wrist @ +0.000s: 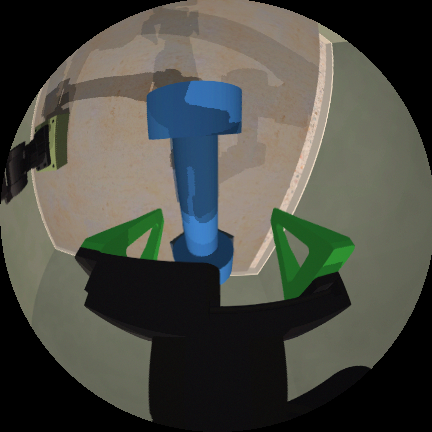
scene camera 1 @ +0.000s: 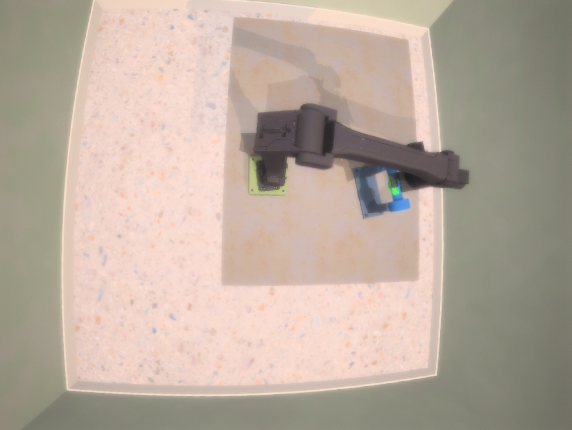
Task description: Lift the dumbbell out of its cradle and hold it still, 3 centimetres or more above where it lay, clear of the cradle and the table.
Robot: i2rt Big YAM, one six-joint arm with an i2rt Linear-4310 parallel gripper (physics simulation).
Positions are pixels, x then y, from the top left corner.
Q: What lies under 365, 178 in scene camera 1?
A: A cradle.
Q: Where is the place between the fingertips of my gripper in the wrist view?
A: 216, 213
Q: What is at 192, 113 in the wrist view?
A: A blue dumbbell.
